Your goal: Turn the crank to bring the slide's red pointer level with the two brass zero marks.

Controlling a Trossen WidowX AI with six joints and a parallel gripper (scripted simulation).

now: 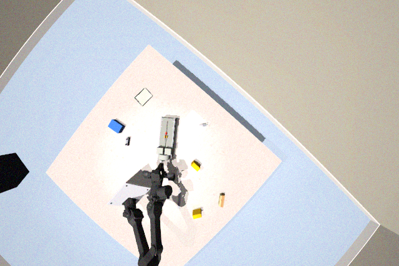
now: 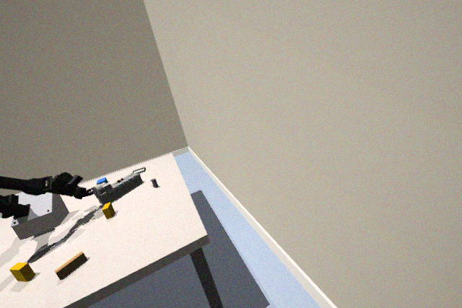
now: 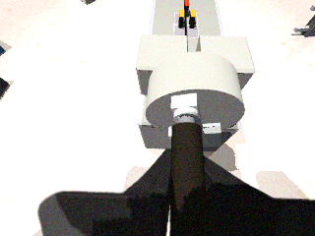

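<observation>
My gripper tip is 2 cm below the crank. From my gripper tip the other things lie so: blue block (40 cm to the left, 9 cm behind, 7 cm below); dark brown crank handle (3 cm above, 1 cm to the right, 1 cm behind); red pointer (15 cm ahead, 12 cm to the left, 1 cm below).
</observation>
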